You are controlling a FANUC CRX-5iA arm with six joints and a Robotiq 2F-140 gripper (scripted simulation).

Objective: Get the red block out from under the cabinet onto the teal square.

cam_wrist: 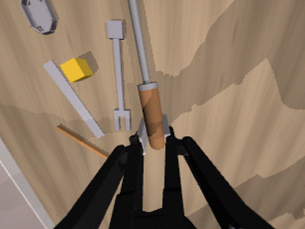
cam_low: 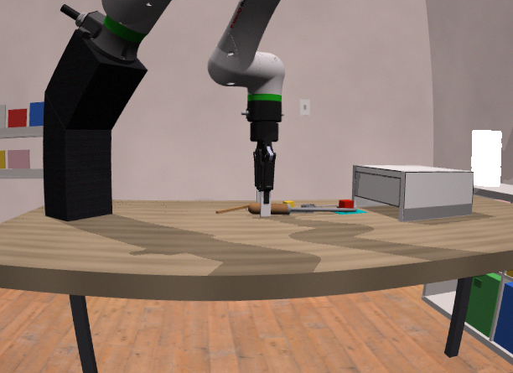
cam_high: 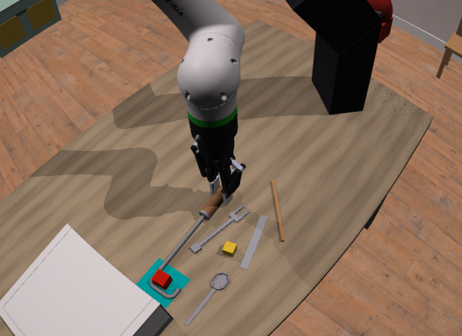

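My gripper is now 80 mm short of the grey fork tool, 40 mm to the right of it and 30 mm above it. Also, from my hand: wooden stick (40 mm behind, 130 mm to the left, 30 mm below); then grey flat bar (60 mm ahead, 130 mm to the left, 40 mm below); then yellow cube (110 mm ahead, 100 mm to the left, 30 mm below).
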